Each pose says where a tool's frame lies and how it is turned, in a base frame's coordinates. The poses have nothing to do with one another.
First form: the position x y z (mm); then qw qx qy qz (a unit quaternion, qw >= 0).
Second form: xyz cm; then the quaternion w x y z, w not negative. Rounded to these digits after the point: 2 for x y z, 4 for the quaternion.
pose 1, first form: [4.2, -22.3, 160.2, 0.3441, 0.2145, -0.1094, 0.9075]
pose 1, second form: [0.42, -2.23, 16.02, 0.3441, 0.2145, -0.1094, 0.9075]
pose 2, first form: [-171.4, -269.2, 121.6, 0.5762, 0.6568, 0.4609, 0.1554]
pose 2, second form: [-17.14, -26.92, 12.16, 0.5762, 0.6568, 0.4609, 0.1554]
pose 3, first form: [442.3, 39.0, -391.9, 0.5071, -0.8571, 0.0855, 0.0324]
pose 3, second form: [44.23, 3.90, -39.19, 0.5071, -0.8571, 0.0855, 0.0324]
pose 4, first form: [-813.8, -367.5, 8.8, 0.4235, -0.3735, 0.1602, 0.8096]
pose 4, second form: [-81.38, -36.75, 0.88, 0.4235, -0.3735, 0.1602, 0.8096]
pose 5, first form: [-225.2, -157.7, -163.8, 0.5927, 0.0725, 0.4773, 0.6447]
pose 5, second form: [-22.52, -15.77, -16.38, 0.5927, 0.0725, 0.4773, 0.6447]
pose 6, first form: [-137.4, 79.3, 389.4, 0.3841, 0.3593, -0.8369, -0.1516]
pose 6, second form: [-13.74, 7.93, 38.94, 0.3841, 0.3593, -0.8369, -0.1516]
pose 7, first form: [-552.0, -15.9, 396.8, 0.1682, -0.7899, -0.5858, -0.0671]
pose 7, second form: [-55.20, -1.59, 39.68, 0.1682, -0.7899, -0.5858, -0.0671]
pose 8, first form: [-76.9, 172.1, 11.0, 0.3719, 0.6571, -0.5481, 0.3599]
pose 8, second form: [-7.69, 17.21, 1.10, 0.3719, 0.6571, -0.5481, 0.3599]
